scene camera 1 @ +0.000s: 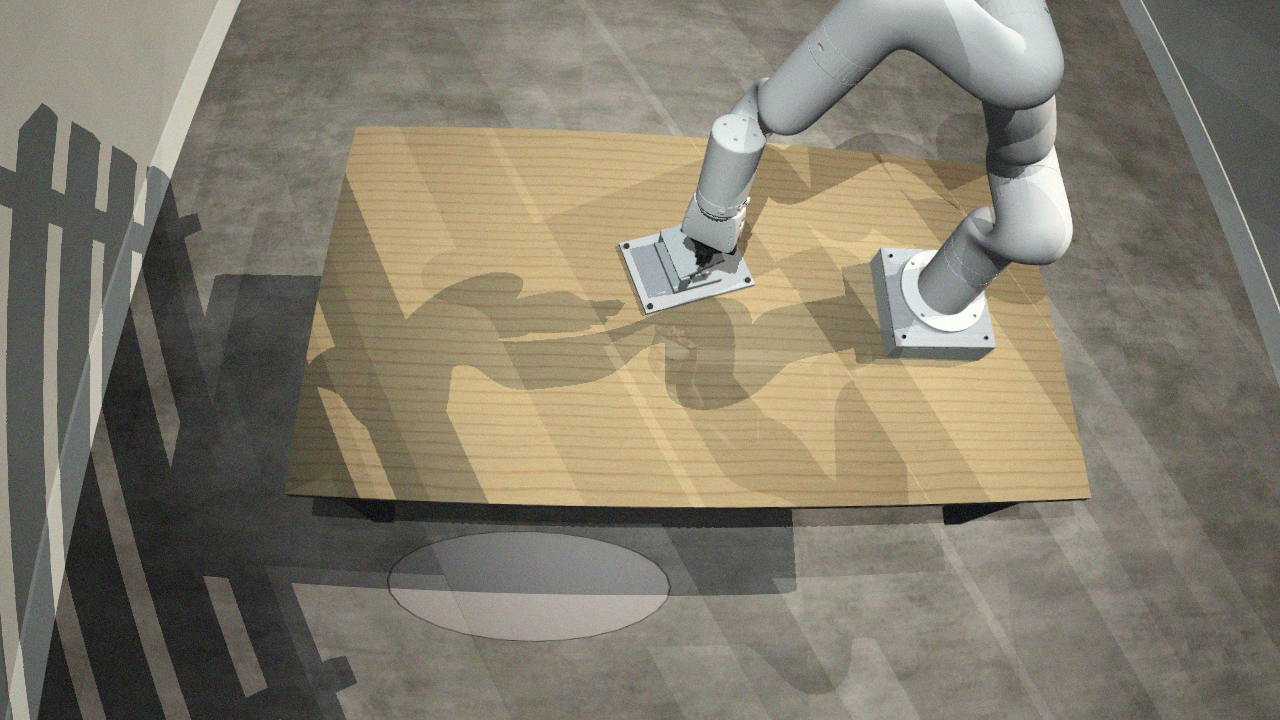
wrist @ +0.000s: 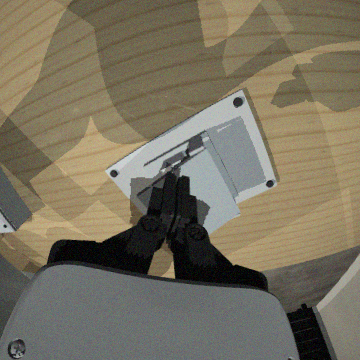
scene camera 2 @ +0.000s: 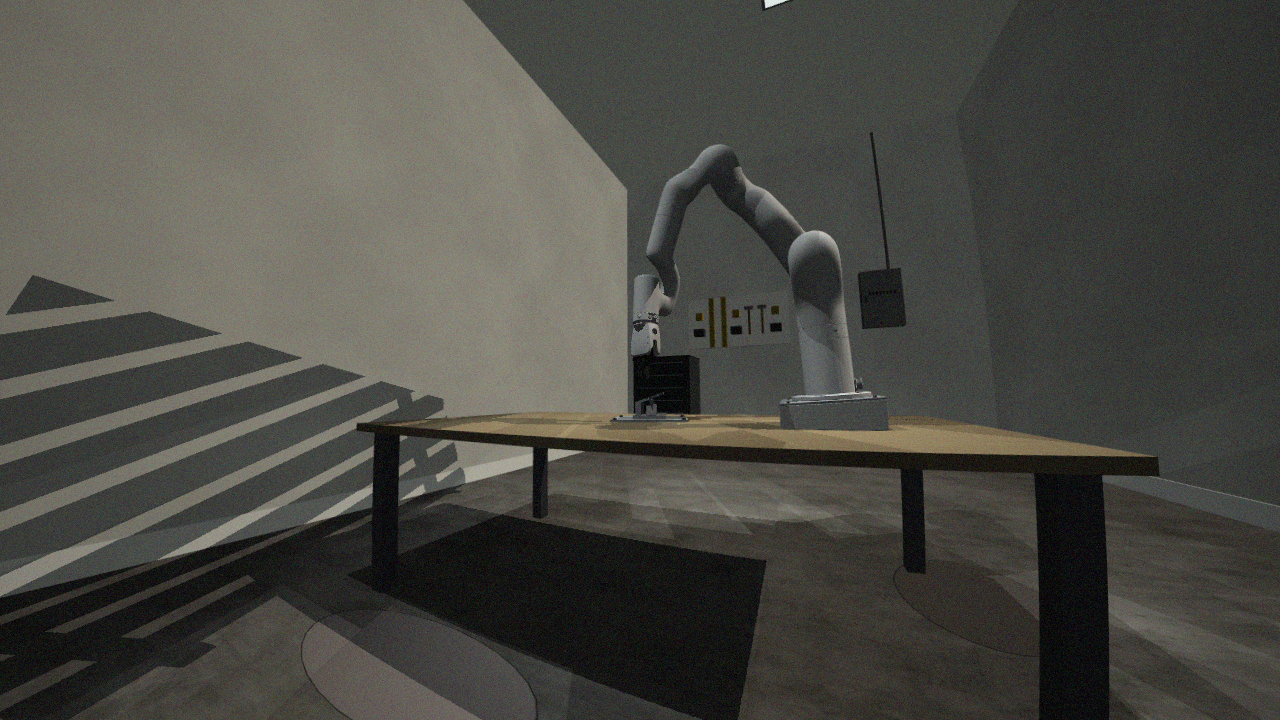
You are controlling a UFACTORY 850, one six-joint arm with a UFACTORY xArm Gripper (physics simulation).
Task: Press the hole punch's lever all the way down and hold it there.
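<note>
The hole punch (scene camera 1: 637, 271) (scene camera 2: 624, 419) (wrist: 255, 117) is a light grey plate with dark corner holes, lying on the table left of the arm's base. Its broad grey lever (scene camera 1: 677, 254) (scene camera 2: 650, 399) (wrist: 216, 175) is tilted, with the end nearer the arm's base raised. My gripper (scene camera 1: 704, 260) (scene camera 2: 646, 371) (wrist: 172, 188) is shut and empty, pointing down. It hangs above the raised part of the lever, with a gap showing in scene camera 2. In the wrist view the black fingers hide part of the lever.
The wooden table (scene camera 1: 554, 429) (scene camera 2: 984, 445) bears the arm's square metal base (scene camera 1: 939, 347) (scene camera 2: 832, 413) (wrist: 12, 200), right of the punch. A black drawer cabinet (scene camera 2: 680, 385) stands behind the table.
</note>
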